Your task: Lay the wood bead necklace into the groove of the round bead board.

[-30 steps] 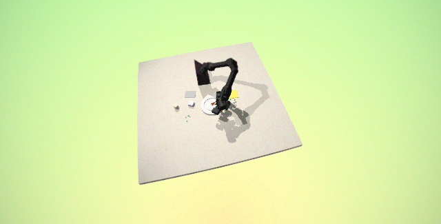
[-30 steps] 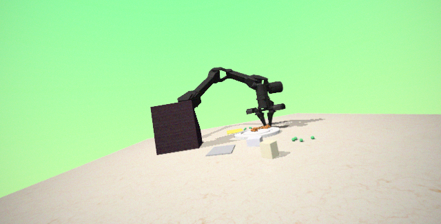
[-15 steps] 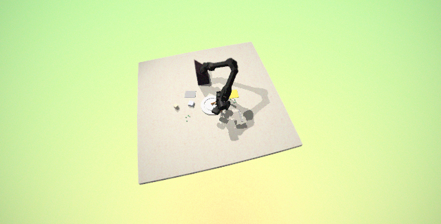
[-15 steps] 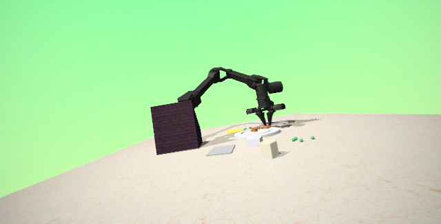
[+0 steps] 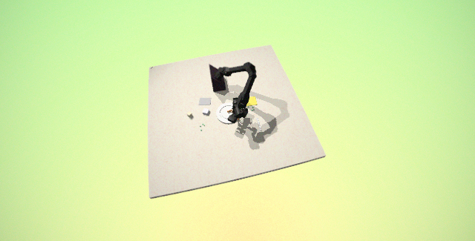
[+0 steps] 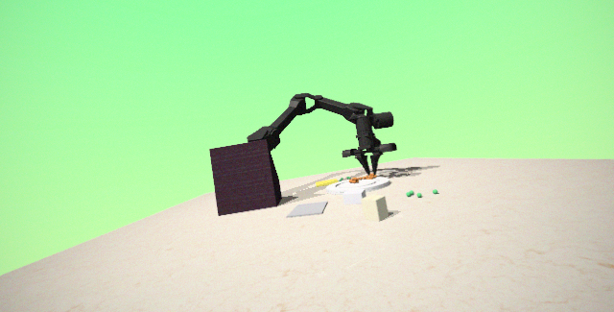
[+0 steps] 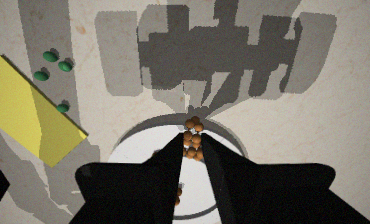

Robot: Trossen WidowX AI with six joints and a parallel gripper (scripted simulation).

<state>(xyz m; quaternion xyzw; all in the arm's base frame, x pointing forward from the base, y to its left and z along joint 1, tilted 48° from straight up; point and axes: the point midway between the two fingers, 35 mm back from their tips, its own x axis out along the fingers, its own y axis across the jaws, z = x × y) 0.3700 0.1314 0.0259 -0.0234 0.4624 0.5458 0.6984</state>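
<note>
My gripper tip is 70 mm past the round white bead board, 60 mm to the left of it and 10 mm above it. Also, from my gripper tip: thin white strip: 160 mm to the left, 80 mm ahead, 20 mm below; yellow card: 160 mm behind, 130 mm to the left, 20 mm below; grey flat plate: 240 mm to the right, 230 mm behind, 20 mm below.
</note>
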